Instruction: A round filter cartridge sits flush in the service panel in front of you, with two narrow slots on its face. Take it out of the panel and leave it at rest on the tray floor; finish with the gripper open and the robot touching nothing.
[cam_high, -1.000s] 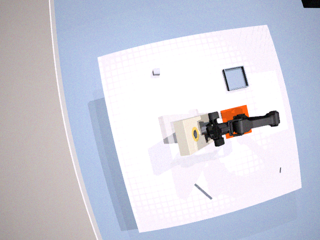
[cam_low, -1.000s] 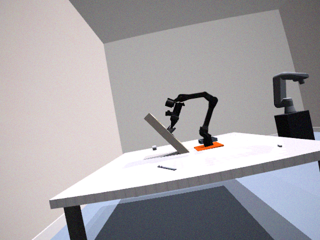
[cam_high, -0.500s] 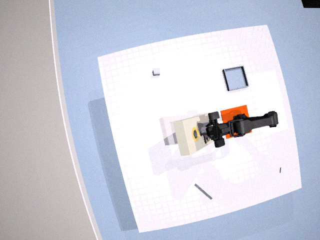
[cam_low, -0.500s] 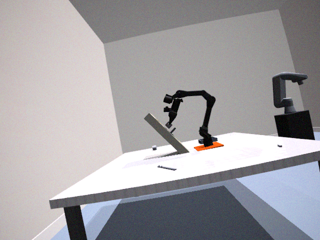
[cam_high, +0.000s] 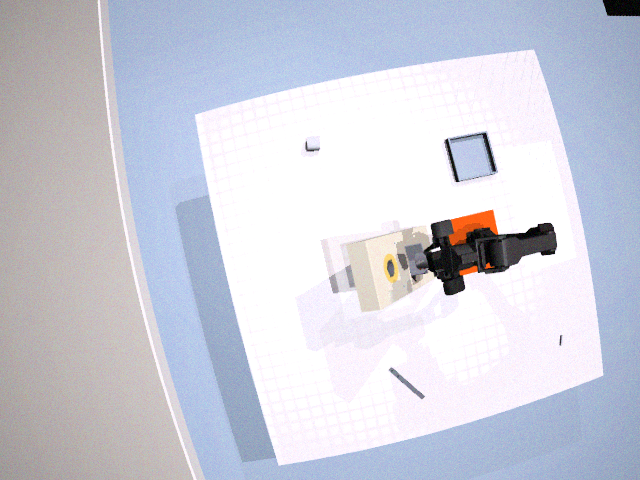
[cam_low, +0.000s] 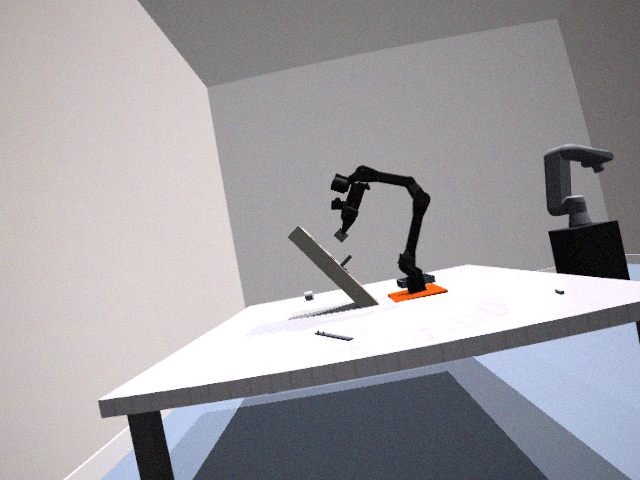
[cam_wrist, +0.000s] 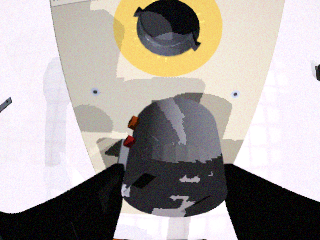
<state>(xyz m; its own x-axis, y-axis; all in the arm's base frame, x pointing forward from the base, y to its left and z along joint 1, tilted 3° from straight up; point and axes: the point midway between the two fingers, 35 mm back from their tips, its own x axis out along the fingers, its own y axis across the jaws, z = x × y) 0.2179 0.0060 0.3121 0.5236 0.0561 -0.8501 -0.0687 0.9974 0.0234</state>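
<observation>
The tray is 28 cm behind my gripper tip, 30 cm to the right of it and 27 cm below it. Also, from my gripper tip: beige service panel (7 cm ahead, 1 cm to the left, 11 cm below); then round filter cartridge (right at my gripper tip).
</observation>
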